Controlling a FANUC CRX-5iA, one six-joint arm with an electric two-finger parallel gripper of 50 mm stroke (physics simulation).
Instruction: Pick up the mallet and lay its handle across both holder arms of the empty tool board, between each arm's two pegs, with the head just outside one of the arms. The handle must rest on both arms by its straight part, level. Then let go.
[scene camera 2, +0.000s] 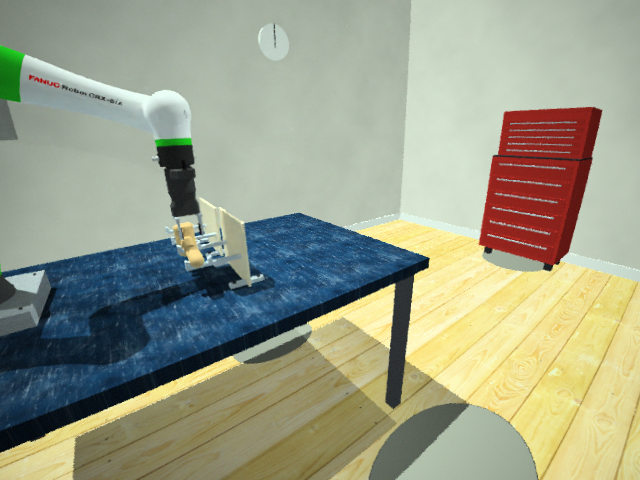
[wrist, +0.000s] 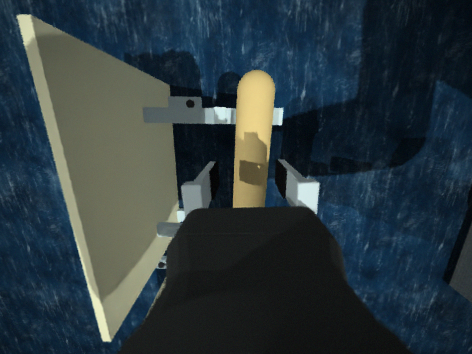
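Note:
The wooden mallet (scene camera 2: 192, 253) (wrist: 255, 107) lies across the arms of the nearer tool board (scene camera 2: 236, 245) (wrist: 110, 165), its rounded handle end toward the scene camera. In scene camera 2 its head (scene camera 2: 182, 231) is at the far end, toward the farther board; the head is hidden in the wrist view. My gripper (scene camera 2: 189, 224) (wrist: 246, 172) is open and empty, pointing down, with one finger on each side of the handle and gaps to both. The exact fingertip height against the handle is hard to tell. The empty tool board (scene camera 2: 208, 213) stands behind, with its arms partly hidden.
Both boards stand upright on the blue table (scene camera 2: 320, 248) (wrist: 320, 45), close together. The nearer board's plate is left of the fingers in the wrist view. A metal holder arm (wrist: 217, 115) passes under the handle near its end. A red tool cabinet (scene camera 2: 537, 201) stands beyond the table.

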